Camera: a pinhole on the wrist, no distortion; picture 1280 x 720 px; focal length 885.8 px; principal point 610.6 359.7 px. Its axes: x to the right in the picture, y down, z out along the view. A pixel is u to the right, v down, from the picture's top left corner.
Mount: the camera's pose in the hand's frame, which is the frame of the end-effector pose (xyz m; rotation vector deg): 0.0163 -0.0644 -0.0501 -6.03 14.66 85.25
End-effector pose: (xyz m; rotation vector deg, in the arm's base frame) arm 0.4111 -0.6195 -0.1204 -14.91 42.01 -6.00
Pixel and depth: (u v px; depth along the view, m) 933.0 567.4 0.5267
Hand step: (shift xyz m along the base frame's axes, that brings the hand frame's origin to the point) 0.2585 0.3334 0.2611
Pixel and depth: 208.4 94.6 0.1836
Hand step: 0.1582 -0.0919 0.0759
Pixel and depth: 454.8 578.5 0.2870
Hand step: 0.1452 0.0127 0.2043
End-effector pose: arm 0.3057 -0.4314 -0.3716 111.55 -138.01 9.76
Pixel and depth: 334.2 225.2 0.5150
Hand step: 0.0970 -0.2095 -0.4557
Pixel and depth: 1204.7 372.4 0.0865
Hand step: -0.0164 -0.0268 -0.0180
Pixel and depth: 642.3 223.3 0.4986
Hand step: -0.0726 -0.1759 -0.4081
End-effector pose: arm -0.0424 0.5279 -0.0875 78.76 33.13 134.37
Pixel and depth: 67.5 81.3 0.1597
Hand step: 0.0858 0.1670 0.0451
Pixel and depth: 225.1 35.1 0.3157
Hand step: 0.1865 0.2390 0.1670
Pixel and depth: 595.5 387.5 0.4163
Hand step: 0.2899 0.0612 0.2039
